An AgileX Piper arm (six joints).
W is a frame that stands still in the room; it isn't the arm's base.
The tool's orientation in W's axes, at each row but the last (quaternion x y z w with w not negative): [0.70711 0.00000 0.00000 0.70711]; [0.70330 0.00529 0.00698 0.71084]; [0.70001 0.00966 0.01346 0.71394]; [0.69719 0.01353 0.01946 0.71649]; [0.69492 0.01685 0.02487 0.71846]
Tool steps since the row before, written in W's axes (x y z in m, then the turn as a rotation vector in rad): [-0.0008 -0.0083 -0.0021 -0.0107 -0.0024 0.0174]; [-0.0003 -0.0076 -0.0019 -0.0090 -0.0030 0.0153]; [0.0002 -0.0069 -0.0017 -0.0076 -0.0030 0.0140]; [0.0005 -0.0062 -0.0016 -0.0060 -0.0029 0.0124]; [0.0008 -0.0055 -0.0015 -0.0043 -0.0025 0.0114]
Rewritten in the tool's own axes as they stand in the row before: [-0.0008 -0.0021 0.0083 -0.0107 0.0174 0.0024]; [-0.0004 -0.0020 0.0076 -0.0090 0.0153 0.0030]; [0.0000 -0.0018 0.0069 -0.0076 0.0140 0.0030]; [0.0002 -0.0018 0.0062 -0.0060 0.0124 0.0030]; [0.0005 -0.0017 0.0055 -0.0043 0.0114 0.0026]
